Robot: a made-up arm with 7 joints. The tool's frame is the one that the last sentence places. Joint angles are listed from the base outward.
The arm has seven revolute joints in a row. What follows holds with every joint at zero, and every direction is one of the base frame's.
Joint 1 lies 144.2 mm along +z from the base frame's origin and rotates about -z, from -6.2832 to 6.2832 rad.
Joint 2 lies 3.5 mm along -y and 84.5 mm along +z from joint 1 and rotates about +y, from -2.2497 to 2.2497 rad.
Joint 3 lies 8.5 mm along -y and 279.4 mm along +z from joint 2 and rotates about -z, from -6.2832 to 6.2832 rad.
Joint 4 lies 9 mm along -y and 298.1 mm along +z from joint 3 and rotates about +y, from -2.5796 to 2.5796 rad.
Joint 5 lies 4.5 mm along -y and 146.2 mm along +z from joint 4 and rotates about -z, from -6.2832 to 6.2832 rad.
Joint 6 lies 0.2 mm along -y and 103.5 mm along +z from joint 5 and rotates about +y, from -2.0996 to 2.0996 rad.
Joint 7 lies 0.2 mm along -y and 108.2 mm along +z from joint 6 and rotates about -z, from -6.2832 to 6.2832 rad.
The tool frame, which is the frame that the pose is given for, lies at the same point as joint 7; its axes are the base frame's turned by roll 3.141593, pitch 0 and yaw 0 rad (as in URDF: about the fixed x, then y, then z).
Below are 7 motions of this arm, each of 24 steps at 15 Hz.
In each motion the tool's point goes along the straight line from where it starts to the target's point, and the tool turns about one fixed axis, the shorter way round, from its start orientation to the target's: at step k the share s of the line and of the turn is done. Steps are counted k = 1, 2, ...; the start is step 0. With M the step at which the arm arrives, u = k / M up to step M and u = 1 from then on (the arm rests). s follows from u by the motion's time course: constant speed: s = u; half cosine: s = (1 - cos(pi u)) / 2; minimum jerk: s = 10 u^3 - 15 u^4 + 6 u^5.
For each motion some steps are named. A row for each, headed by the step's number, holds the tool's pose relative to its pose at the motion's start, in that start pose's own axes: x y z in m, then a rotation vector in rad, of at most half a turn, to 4 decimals.
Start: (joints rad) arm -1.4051 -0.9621 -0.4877 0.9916 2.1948 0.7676 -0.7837
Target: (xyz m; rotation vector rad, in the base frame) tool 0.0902 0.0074 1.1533 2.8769 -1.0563 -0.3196
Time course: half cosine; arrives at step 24
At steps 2, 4, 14, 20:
2: 0.0056 -0.0082 -0.0024 -0.0050 0.0022 0.0181
4: 0.0221 -0.0323 -0.0095 -0.0198 0.0085 0.0710
14: 0.2081 -0.3037 -0.0895 -0.1863 0.0799 0.6671
20: 0.3085 -0.4502 -0.1327 -0.2762 0.1185 0.9888

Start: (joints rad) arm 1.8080 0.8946 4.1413 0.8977 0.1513 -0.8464 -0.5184
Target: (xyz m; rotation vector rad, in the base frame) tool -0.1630 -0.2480 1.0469 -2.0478 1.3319 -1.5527
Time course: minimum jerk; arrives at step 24
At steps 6, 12, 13, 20, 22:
6: 0.0171 -0.0433 0.0064 -0.0928 0.1159 0.1192
12: 0.0825 -0.2090 0.0308 -0.4483 0.5597 0.5758
13: 0.0954 -0.2415 0.0356 -0.5180 0.6468 0.6654
20: 0.1592 -0.4031 0.0594 -0.8648 1.0798 1.1107
22: 0.1642 -0.4158 0.0613 -0.8920 1.1138 1.1457

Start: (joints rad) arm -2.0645 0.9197 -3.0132 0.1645 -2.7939 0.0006 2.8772
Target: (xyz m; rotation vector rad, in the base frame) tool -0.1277 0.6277 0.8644 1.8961 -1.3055 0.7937
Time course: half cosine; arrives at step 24
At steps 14, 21, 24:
14: 0.0275 -0.1298 0.0303 -0.1928 0.1245 -0.1302
21: 0.0421 -0.1984 0.0463 -0.2947 0.1903 -0.1989
24: 0.0437 -0.2062 0.0482 -0.3064 0.1978 -0.2068

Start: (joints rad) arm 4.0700 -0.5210 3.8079 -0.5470 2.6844 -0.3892 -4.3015
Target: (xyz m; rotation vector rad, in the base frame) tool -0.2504 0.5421 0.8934 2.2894 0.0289 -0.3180
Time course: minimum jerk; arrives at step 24
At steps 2, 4, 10, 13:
2: -0.0017 -0.0035 0.0028 -0.0052 0.0009 0.0013
4: -0.0119 -0.0245 0.0196 -0.0365 0.0063 0.0088
10: -0.1163 -0.2390 0.1915 -0.3562 0.0617 0.0857
13: -0.1938 -0.3984 0.3192 -0.5937 0.1028 0.1428

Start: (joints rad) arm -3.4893 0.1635 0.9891 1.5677 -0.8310 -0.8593 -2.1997
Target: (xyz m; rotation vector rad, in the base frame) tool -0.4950 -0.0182 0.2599 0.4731 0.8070 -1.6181
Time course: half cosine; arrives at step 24
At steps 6, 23, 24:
6: -0.0544 0.0422 0.0661 0.2439 0.0587 0.3218
23: -0.3702 0.2872 0.4493 1.6582 0.3990 2.1878
24: -0.3717 0.2885 0.4512 1.6654 0.4007 2.1972

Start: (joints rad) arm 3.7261 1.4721 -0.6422 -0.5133 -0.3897 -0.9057 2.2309
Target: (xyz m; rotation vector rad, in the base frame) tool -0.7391 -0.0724 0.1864 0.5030 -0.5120 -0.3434
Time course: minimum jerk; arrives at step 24
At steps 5, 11, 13, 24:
5: -0.0066 0.0120 0.0457 -0.0893 -0.0646 0.0808
11: -0.0429 0.0783 0.2993 -0.5841 -0.4227 0.5285
13: -0.0587 0.1071 0.4095 -0.7992 -0.5785 0.7232
24: -0.1016 0.1853 0.7088 -1.3833 -1.0012 1.2517

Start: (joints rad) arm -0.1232 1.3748 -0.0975 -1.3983 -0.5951 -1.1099 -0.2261
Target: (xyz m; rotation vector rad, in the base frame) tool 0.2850 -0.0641 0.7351 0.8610 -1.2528 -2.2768
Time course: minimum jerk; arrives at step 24
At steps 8, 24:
8: 0.0123 -0.0262 -0.0392 0.0738 0.4073 -0.2526
24: 0.0586 -0.1247 -0.1866 0.3515 1.9407 -1.2034

